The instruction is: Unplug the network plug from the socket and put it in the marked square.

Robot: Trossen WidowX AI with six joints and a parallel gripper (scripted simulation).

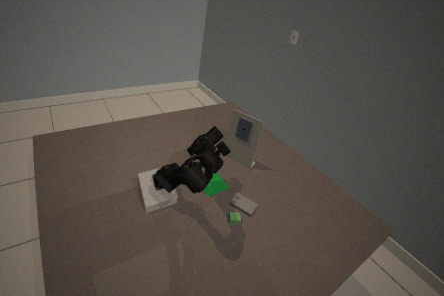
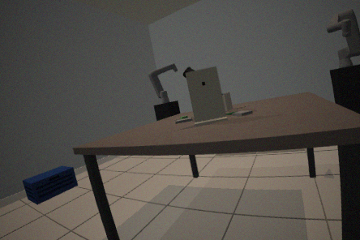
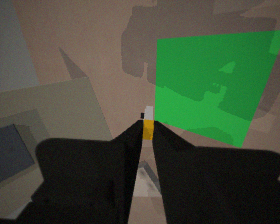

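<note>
Right now the green marked square is 90 mm below my gripper tip, 20 mm behind it and 10 mm to the right of it. From my gripper tip the other things lie so: grey panel 200 mm ahead, 80 mm to the left, 40 mm above; green cube 230 mm to the right, 70 mm below, 40 mm behind; network plug right at my gripper tip.
</note>
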